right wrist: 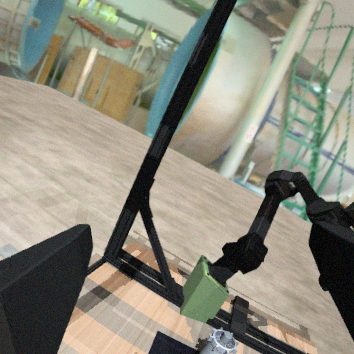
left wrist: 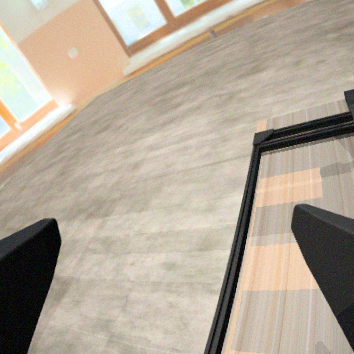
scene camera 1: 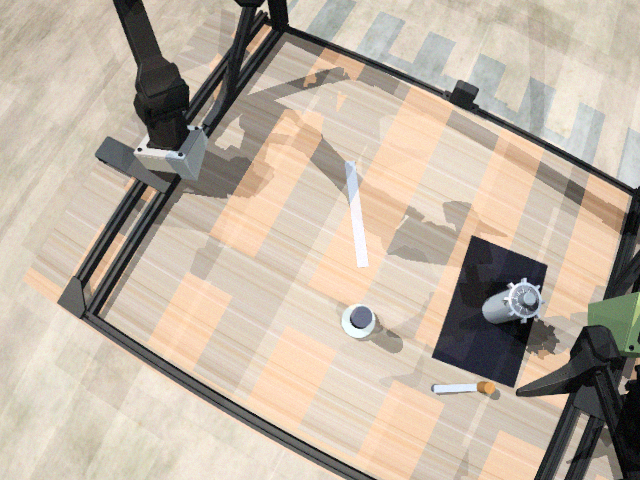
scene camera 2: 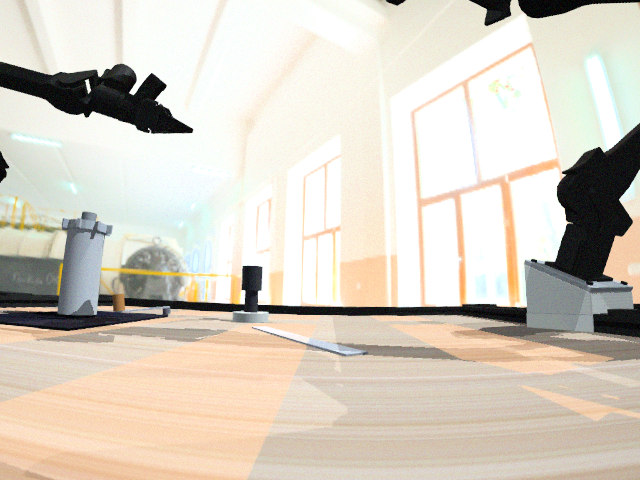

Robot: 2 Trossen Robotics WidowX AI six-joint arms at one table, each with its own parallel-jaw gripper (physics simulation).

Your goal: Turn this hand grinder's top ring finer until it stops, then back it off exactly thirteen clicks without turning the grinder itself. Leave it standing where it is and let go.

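Places are measured from the left arm's base along level axes (x ahead, y left, z up), in millimetres.
Pixels of known places: left gripper, between the fingertips: (left wrist: 177, 224) (scene camera 1: 525, 437) (scene camera 2: 192, 131); right gripper, between the fingertips: (right wrist: 202, 235); left arm's base, origin of its link: (right wrist: 215, 274); right arm's base, origin of its link: (scene camera 1: 168, 139) (scene camera 2: 577, 272).
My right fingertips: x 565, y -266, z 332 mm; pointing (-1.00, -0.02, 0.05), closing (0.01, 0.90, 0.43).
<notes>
For each thing: its top centre in the pictures, then the offset to it from my right fingertips. "*": a spot on its surface instead.
- grey cylinder, centre of its top: (scene camera 1: 529, 298) (scene camera 2: 89, 213) (right wrist: 228, 334) dx -323, dy +254, dz -318 mm
- dark mat, a spot on its surface: (scene camera 2: 31, 320) * dx -336, dy +168, dz -463 mm
- grinder's top, a spot on its surface: (right wrist: 221, 342) * dx -313, dy +246, dz -335 mm
- white strip, centre of its top: (scene camera 2: 294, 336) (scene camera 1: 356, 211) dx -47, dy +109, dz -464 mm
- black-topped piece with a pale round base, centre of its top: (scene camera 1: 361, 316) (scene camera 2: 252, 266) dx -78, dy +309, dz -376 mm
- pale rod with an orange end, centre of its top: (scene camera 1: 466, 388) (scene camera 2: 142, 294) dx -274, dy +399, dz -431 mm
The hand grinder, a grey cylinder (scene camera 1: 497, 308) (scene camera 2: 80, 273), stands upright on a dark mat (scene camera 1: 480, 258) (scene camera 2: 31, 320). Its top ring (scene camera 1: 512, 308) (scene camera 2: 76, 224) has several lugs around it, and a small round knob rises at its centre. The grinder's top (right wrist: 221, 342) also shows at the bottom of the right wrist view. My left gripper (scene camera 2: 190, 130) (left wrist: 177, 224) is open and empty, high above the table and apart from the grinder. My right gripper (right wrist: 202, 235) is open and empty, away from the grinder. Click marks are too small to read.
A white strip (scene camera 1: 356, 217) (scene camera 2: 310, 341) lies mid-table. A black-topped piece with a pale round base (scene camera 1: 358, 321) (scene camera 2: 251, 289) stands near it. A pale rod with an orange end (scene camera 1: 457, 388) lies beside the mat. A green arm base (scene camera 1: 615, 325) (right wrist: 204, 295) is near the grinder. Black rails edge the table.
</notes>
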